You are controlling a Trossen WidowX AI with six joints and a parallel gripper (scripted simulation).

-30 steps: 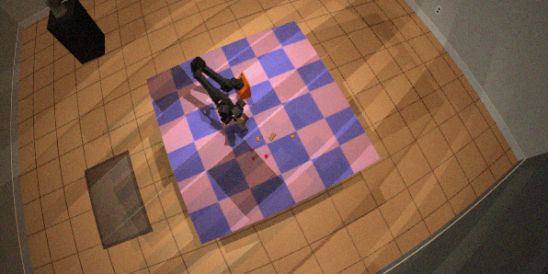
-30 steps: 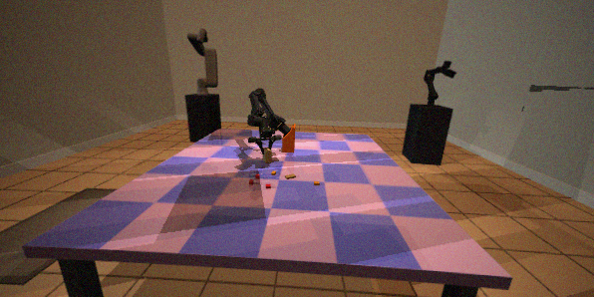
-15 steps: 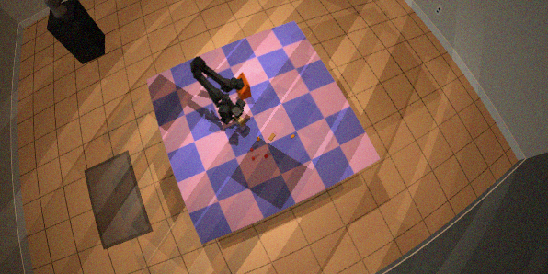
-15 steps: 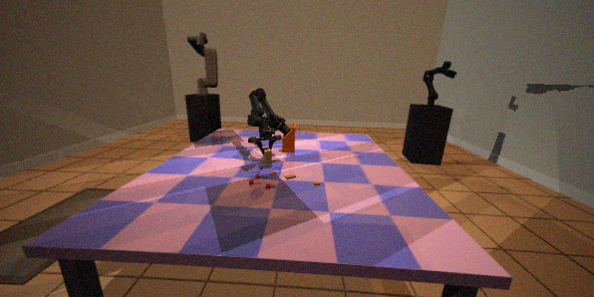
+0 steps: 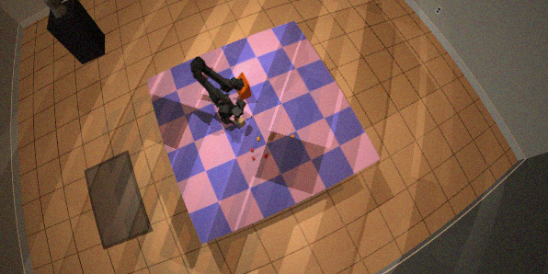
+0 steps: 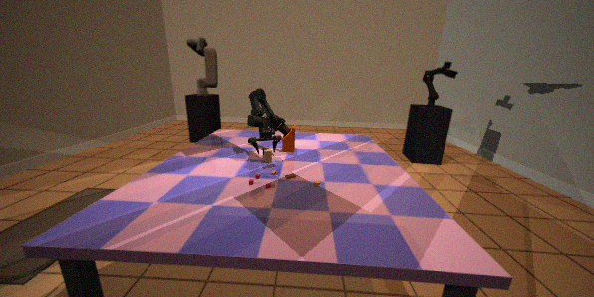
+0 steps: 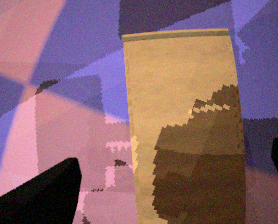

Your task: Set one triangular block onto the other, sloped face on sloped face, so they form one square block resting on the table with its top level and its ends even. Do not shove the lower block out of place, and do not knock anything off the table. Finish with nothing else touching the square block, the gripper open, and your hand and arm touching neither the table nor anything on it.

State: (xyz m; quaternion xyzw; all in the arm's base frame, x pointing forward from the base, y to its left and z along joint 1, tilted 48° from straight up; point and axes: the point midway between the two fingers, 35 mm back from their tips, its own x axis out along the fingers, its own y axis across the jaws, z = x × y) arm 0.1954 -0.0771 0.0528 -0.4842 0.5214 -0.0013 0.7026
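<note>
My gripper tip is 1 cm past the tan block and 1 cm below it. Also, from my gripper tip: tan piece (18 cm ahead, 17 cm to the left, 3 cm below).
</note>
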